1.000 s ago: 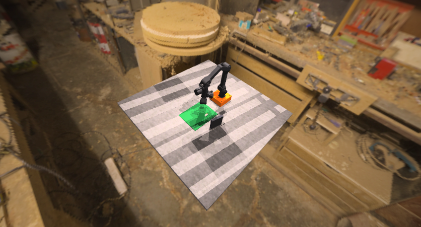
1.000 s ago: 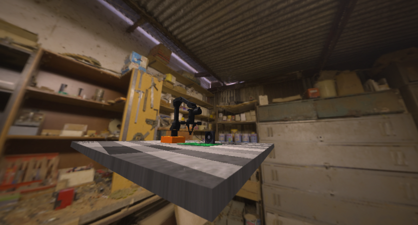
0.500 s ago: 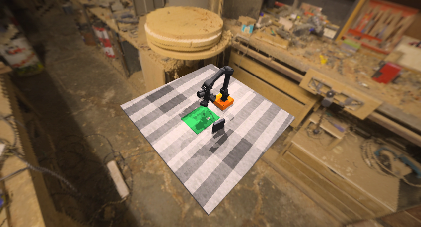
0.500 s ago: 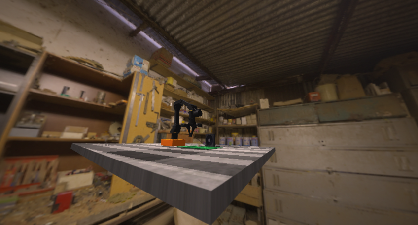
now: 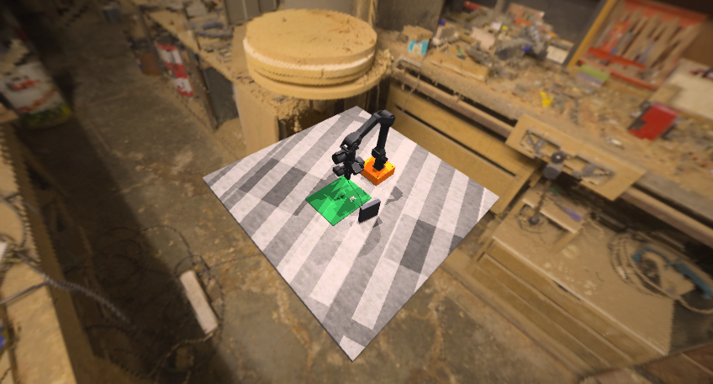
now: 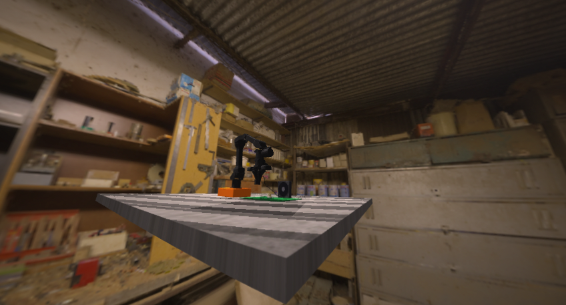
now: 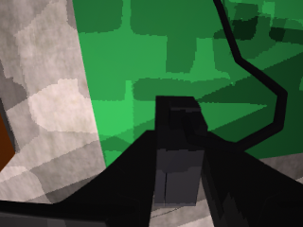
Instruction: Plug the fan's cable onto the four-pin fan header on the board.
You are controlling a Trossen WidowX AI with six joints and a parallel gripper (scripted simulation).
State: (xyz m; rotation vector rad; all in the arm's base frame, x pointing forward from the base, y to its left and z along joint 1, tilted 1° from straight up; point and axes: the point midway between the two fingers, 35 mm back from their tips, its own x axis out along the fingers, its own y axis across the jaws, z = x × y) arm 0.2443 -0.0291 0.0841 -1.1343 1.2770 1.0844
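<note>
Now: the white fan header 30 mm ahead of my gripper tip, 80 mm to the left of it and 100 mm below it. Round my gripper tip: pale header key: 40 mm ahead, 90 mm to the left, 90 mm below; then green board: 90 mm ahead, 30 mm to the left, 120 mm below; then black fan plug: 10 mm to the right.
</note>
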